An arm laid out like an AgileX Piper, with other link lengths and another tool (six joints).
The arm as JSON. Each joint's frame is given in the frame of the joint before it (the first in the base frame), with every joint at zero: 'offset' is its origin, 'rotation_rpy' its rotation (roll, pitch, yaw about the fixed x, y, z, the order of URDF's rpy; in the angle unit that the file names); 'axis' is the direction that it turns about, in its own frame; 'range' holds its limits. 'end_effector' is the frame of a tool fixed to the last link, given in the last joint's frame.
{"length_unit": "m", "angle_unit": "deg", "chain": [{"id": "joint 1", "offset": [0.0, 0.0, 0.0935], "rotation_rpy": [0.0, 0.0, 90.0], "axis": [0.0, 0.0, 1.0], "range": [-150.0, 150.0]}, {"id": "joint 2", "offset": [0.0, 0.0, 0.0], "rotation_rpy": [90.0, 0.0, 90.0], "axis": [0.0, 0.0, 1.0], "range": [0.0, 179.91]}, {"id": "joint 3", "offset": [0.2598, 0.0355, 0.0], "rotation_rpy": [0.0, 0.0, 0.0], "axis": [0.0, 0.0, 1.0], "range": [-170.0, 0.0]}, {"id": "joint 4", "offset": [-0.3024, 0.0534, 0.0], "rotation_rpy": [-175.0, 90.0, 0.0], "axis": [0.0, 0.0, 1.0], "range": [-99.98, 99.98]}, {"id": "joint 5", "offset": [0.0, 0.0, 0.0], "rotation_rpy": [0.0, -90.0, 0.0], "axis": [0.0, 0.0, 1.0], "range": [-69.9, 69.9]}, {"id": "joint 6", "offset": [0.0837, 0.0, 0.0], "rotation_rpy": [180.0, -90.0, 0.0], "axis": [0.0, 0.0, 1.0], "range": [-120.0, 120.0]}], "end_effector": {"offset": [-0.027, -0.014, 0.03], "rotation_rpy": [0.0, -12.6, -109.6]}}
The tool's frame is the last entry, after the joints.
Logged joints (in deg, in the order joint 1, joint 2, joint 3, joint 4, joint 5, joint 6), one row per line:
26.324, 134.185, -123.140, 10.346, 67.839, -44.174
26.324, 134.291, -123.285, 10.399, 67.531, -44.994
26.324, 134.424, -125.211, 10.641, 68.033, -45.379
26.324, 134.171, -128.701, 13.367, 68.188, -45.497
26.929, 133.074, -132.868, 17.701, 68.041, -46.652
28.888, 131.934, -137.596, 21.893, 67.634, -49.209
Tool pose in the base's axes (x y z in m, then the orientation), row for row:
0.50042, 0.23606, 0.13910, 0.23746, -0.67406, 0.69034, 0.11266
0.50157, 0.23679, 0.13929, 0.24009, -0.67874, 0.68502, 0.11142
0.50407, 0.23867, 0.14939, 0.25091, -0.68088, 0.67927, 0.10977
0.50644, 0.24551, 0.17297, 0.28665, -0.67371, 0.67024, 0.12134
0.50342, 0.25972, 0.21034, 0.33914, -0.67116, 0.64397, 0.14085
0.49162, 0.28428, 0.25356, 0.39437, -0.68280, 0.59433, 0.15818
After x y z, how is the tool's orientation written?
As a quaternion, w x y z.
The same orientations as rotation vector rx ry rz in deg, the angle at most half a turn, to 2 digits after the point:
-105.84, 108.40, 17.69
-106.43, 107.41, 17.47
-106.17, 105.91, 17.12
-103.15, 102.62, 18.58
-100.13, 96.08, 21.01
-99.23, 86.37, 22.99

